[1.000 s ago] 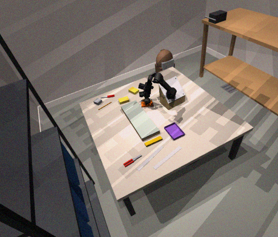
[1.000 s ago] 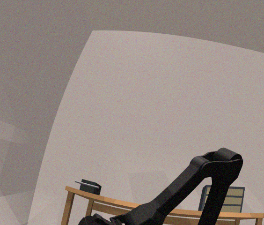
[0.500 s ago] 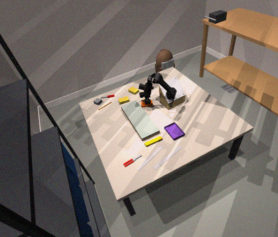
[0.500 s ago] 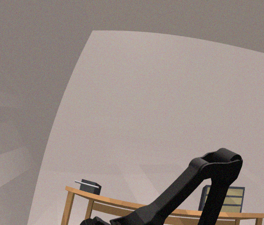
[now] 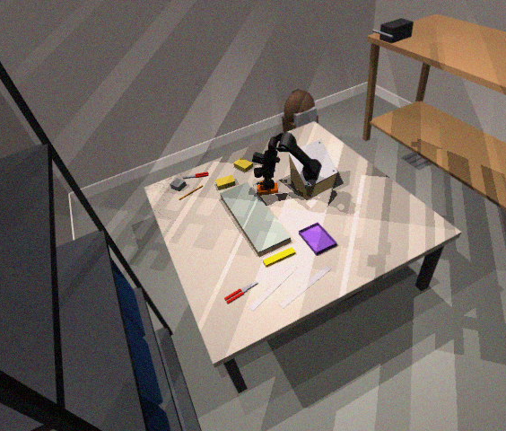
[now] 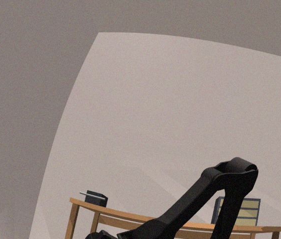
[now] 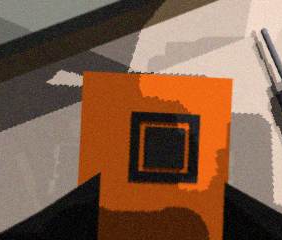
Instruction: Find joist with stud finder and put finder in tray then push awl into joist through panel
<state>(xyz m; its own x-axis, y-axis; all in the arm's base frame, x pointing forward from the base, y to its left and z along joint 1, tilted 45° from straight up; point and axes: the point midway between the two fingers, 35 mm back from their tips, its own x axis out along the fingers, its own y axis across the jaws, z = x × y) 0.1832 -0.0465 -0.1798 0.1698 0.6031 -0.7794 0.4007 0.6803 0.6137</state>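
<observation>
Right now my gripper tip is 8 cm to the left of the awl and 2 cm above it. Also, from my gripper tip: orange stud finder (2 cm above); purple tray (4 cm behind, 48 cm to the left, 1 cm below); pencil (40 cm ahead, 25 cm to the right, 2 cm below).
</observation>
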